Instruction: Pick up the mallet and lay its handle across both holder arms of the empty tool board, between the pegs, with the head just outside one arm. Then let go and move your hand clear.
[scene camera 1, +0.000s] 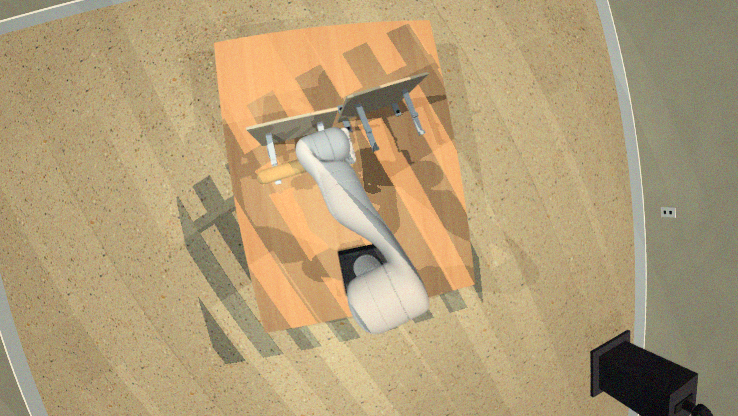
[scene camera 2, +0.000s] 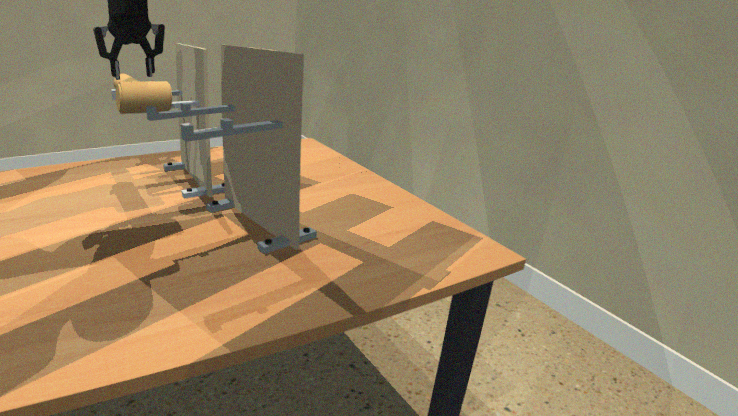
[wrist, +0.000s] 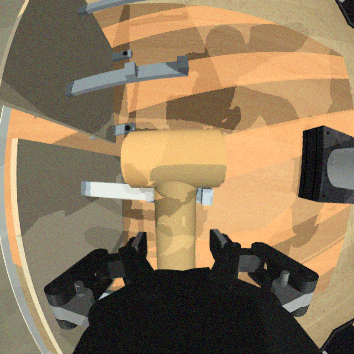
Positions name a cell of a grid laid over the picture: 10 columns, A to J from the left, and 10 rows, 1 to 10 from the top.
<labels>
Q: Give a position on a tool board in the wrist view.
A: At B3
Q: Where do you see a tool board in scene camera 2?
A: D3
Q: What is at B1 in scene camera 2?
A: My gripper.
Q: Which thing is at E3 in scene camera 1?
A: A tool board.
</labels>
